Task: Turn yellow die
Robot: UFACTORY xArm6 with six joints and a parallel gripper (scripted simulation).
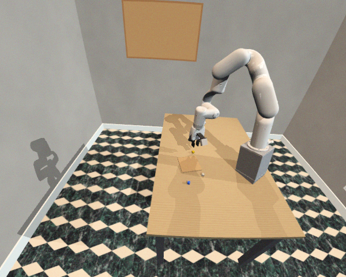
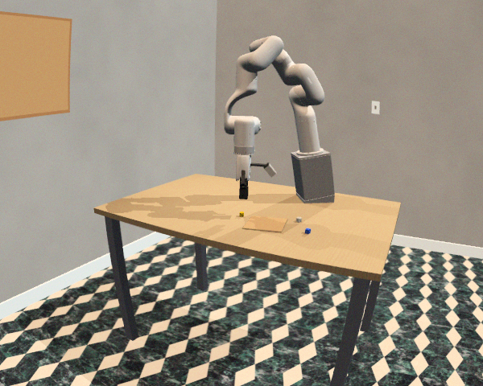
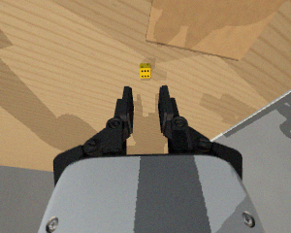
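My hand is 10 mm to the left of the yellow die and 90 mm above it. Also, from my hand: white die: 10 mm behind, 220 mm to the left, 90 mm below; then blue die: 100 mm ahead, 270 mm to the left, 90 mm below; then tan mat: 60 mm ahead, 110 mm to the left, 90 mm below.
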